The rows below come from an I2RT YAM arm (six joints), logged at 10 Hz.
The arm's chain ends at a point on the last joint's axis. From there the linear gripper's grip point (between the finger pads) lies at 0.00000 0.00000 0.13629 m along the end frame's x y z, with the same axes.
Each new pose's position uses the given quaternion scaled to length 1; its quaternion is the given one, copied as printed.
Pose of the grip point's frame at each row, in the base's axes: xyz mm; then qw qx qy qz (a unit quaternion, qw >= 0):
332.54 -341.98 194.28 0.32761 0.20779 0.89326 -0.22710
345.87 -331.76 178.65 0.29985 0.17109 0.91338 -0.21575
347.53 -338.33 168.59 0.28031 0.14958 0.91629 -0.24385
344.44 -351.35 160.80 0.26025 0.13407 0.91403 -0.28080
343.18 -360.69 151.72 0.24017 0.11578 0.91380 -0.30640
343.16 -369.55 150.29 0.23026 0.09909 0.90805 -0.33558
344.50 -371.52 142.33 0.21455 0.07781 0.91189 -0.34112
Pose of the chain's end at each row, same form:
265.63 -268.13 287.26 0.32761 0.20779 0.89326 -0.22710
281.28 -264.06 277.74 0.29985 0.17109 0.91338 -0.21575
287.46 -266.00 267.25 0.28031 0.14958 0.91629 -0.24385
289.86 -271.88 257.14 0.26025 0.13407 0.91403 -0.28080
293.03 -276.79 246.70 0.24017 0.11578 0.91380 -0.30640
295.23 -280.27 241.43 0.23026 0.09909 0.90805 -0.33558
298.41 -282.18 234.35 0.21455 0.07781 0.91189 -0.34112

